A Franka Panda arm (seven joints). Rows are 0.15 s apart.
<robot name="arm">
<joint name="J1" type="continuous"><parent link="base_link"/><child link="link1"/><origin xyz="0.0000 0.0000 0.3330" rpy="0.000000 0.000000 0.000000"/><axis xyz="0 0 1"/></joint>
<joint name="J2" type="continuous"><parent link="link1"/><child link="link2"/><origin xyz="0.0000 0.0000 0.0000" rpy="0.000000 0.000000 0.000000"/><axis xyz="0 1 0"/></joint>
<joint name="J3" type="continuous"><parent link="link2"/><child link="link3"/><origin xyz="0.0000 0.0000 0.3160" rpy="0.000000 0.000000 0.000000"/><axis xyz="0 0 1"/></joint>
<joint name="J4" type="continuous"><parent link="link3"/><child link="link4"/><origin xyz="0.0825 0.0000 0.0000" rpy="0.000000 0.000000 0.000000"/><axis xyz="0 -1 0"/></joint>
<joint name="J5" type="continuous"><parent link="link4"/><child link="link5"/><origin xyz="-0.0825 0.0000 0.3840" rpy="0.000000 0.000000 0.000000"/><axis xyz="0 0 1"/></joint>
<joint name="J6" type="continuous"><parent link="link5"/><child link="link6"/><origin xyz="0.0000 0.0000 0.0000" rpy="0.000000 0.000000 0.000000"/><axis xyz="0 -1 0"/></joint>
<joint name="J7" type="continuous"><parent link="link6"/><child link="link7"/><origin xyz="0.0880 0.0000 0.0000" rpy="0.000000 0.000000 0.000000"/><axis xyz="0 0 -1"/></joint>
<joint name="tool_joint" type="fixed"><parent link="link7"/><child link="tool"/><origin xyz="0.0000 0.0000 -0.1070" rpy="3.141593 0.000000 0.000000"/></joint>
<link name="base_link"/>
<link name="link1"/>
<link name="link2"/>
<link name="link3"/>
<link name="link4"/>
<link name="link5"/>
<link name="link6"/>
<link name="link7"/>
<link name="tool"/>
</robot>
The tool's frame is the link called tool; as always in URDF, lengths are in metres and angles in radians. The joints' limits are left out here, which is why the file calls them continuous.
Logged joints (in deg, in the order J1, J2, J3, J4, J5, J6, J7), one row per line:
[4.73 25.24 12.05 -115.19 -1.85 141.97 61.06]
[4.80 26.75 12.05 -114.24 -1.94 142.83 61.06]
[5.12 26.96 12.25 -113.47 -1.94 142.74 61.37]
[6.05 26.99 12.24 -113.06 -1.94 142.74 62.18]
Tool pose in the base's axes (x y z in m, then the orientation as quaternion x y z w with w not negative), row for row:
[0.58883 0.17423 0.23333 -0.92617 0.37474 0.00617 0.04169]
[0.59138 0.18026 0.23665 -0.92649 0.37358 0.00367 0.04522]
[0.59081 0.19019 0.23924 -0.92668 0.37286 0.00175 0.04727]
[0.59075 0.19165 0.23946 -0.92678 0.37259 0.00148 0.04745]
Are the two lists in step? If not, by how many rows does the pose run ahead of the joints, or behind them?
The pose runs 1 row ahead of the joints: the pose in row i belongs to the joints in row i + 1.
